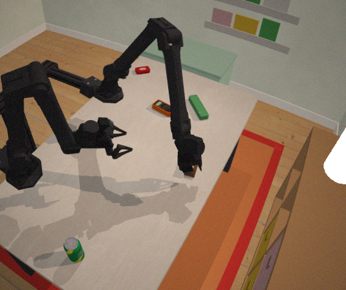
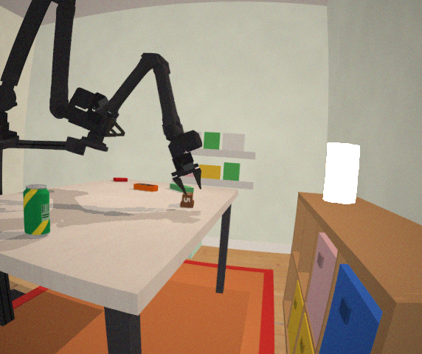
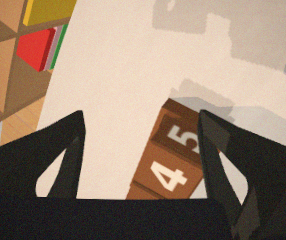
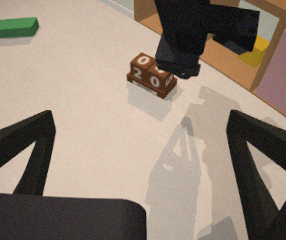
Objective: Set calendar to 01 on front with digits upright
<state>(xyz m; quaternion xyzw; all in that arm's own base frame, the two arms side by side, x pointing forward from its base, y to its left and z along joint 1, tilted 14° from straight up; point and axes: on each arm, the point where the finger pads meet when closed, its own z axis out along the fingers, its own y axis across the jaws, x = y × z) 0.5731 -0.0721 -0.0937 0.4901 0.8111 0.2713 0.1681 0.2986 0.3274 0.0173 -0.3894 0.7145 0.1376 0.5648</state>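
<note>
Now: left hand 4 cm past the brown number cube, 8 cm to the right of it and 4 cm above it. The rest, counted from my left hand: red item 70 cm behind, 66 cm to the left, 6 cm below; brown tray 4 cm behind, 6 cm to the left, 6 cm below; orange multimeter 37 cm behind, 37 cm to the left, 6 cm below.
</note>
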